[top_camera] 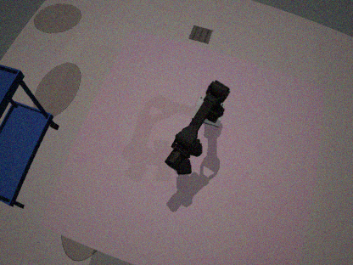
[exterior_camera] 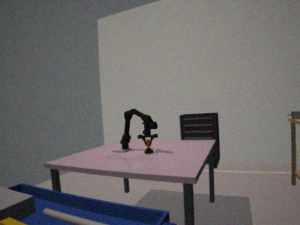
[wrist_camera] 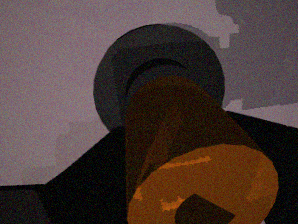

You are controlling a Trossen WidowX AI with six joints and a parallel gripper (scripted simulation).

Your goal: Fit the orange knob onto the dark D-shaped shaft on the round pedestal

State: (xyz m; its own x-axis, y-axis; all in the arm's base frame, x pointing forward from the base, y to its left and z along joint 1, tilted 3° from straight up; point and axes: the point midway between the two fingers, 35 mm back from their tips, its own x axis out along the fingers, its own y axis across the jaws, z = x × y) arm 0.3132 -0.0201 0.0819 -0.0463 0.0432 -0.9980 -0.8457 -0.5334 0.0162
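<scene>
My gripper tip is now 2 cm below the orange knob. Also, from my gripper tip: dark round pedestal 4 cm below.
</scene>
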